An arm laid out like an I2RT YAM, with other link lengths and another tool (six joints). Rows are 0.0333 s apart.
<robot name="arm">
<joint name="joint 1" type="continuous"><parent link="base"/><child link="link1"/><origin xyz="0 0 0.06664" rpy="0 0 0"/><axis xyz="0 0 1"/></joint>
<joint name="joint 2" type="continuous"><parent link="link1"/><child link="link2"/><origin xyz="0.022 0.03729 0.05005" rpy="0 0 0"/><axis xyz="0 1 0"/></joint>
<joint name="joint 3" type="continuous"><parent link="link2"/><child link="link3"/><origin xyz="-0.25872 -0.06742 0" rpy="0 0 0"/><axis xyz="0 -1 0"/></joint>
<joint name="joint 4" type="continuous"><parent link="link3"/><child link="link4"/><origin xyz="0.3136 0.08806 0.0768" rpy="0 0 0"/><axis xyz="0 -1 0"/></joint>
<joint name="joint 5" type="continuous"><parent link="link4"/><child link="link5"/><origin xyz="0.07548 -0.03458 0.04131" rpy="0 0 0"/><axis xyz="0 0 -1"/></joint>
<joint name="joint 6" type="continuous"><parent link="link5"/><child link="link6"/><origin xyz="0.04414 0 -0.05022" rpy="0 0 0"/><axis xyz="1 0 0"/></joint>
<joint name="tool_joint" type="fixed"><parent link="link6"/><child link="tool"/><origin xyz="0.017 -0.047 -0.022" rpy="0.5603 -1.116 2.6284"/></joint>
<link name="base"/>
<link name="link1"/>
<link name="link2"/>
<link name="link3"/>
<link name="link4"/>
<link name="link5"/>
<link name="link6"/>
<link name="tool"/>
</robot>
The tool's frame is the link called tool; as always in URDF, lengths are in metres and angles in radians. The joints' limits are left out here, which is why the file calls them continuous.
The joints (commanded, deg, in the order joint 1, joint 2, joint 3, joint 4, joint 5, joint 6), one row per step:
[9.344, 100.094, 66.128, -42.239, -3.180, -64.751]
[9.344, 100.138, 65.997, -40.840, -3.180, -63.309]
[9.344, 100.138, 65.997, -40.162, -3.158, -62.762]
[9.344, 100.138, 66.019, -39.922, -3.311, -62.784]
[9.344, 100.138, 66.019, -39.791, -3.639, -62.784]
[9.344, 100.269, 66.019, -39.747, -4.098, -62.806]
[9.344, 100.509, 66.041, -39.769, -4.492, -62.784]
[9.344, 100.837, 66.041, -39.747, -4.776, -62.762]
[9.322, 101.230, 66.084, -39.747, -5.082, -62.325]
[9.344, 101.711, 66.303, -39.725, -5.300, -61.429]
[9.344, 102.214, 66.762, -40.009, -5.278, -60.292]
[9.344, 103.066, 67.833, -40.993, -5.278, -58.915]
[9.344, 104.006, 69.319, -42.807, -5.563, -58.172]
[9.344, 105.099, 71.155, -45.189, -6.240, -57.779]
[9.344, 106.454, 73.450, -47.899, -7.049, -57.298]
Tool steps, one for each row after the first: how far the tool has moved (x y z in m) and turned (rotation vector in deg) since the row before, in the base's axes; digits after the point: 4 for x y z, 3 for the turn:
[0.0017, -0.0005, 0.0000, 0.539, -1.071, -1.395]
[0.0012, -0.0001, 0.0006, 0.227, -0.619, -0.532]
[0.0006, 0.0003, 0.0003, 0.182, -0.237, 0.063]
[0.0003, 0.0004, -0.0001, 0.332, -0.078, 0.091]
[0.0001, 0.0006, -0.0012, 0.415, 0.155, 0.148]
[0.0001, 0.0004, -0.0018, 0.341, 0.301, 0.087]
[0.0001, 0.0003, -0.0025, 0.226, 0.349, 0.055]
[0.0000, -0.0001, -0.0028, 0.342, 0.449, -0.361]
[0.0005, 0.0000, -0.0024, 0.383, 0.388, -0.784]
[0.0007, -0.0005, -0.0013, 0.192, 0.470, -1.101]
[0.0016, -0.0005, -0.0007, 0.186, 0.934, -1.330]
[0.0018, 0.0002, 0.0004, 0.223, 1.393, -0.656]
[0.0021, 0.0009, 0.0008, 0.460, 1.778, -0.246]
[0.0031, 0.0012, 0.0014, 0.572, 1.944, -0.330]

